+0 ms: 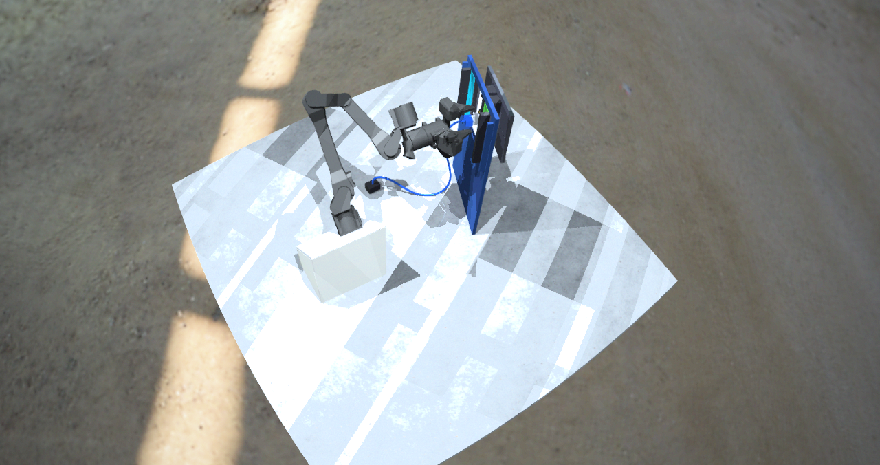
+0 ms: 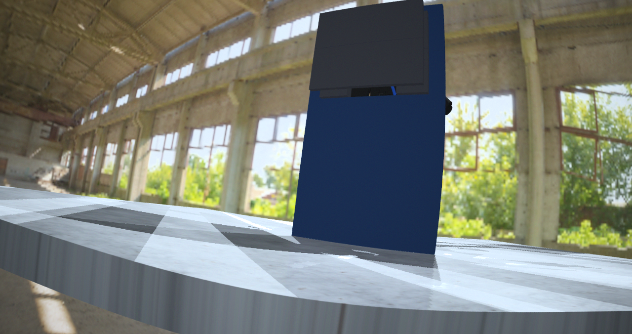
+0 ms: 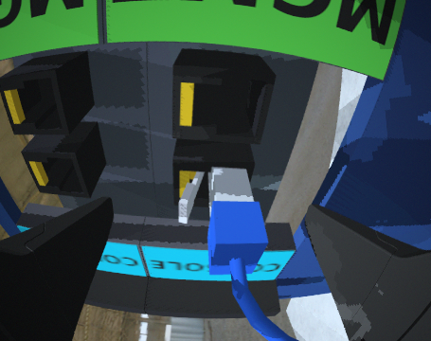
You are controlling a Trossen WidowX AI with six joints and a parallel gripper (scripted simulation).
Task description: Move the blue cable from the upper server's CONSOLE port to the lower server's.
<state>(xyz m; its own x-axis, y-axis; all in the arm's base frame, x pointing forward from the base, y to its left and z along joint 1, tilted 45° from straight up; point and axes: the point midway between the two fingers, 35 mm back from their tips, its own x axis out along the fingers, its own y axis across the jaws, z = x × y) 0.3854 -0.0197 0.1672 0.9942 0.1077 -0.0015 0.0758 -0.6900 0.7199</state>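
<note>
Right now my gripper tip is 2 cm short of the blue cable plug. From my gripper tip the other things lie so: black block: 32 cm below, 25 cm behind, 13 cm to the left.
</note>
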